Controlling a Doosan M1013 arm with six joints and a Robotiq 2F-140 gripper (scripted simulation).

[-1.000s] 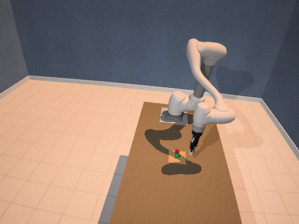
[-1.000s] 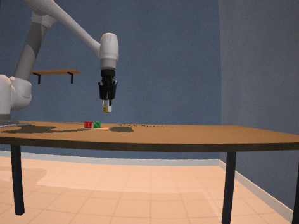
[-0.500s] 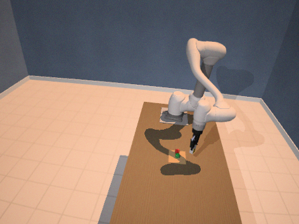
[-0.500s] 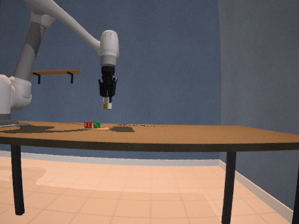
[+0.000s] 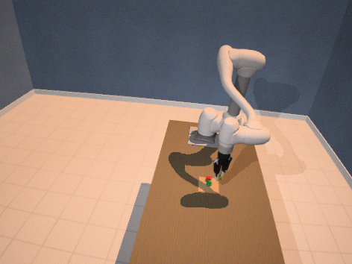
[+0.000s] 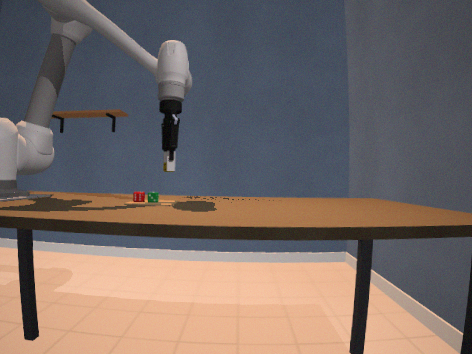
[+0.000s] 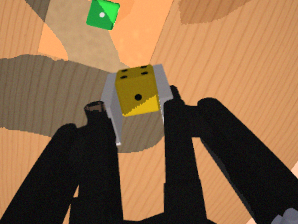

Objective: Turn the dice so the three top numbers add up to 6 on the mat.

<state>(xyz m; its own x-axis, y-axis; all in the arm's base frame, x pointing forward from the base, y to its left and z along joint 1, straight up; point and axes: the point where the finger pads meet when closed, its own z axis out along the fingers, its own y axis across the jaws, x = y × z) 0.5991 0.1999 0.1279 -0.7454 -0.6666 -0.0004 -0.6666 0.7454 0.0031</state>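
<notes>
My hand is 12 cm above the green die, 6 cm to the left of it and 3 cm past it. From my hand the other things lie so: yellow die 2 cm below; then red die 12 cm below, 7 cm to the right, 7 cm behind; then tan mat 13 cm below, 6 cm to the right, 3 cm behind.
</notes>
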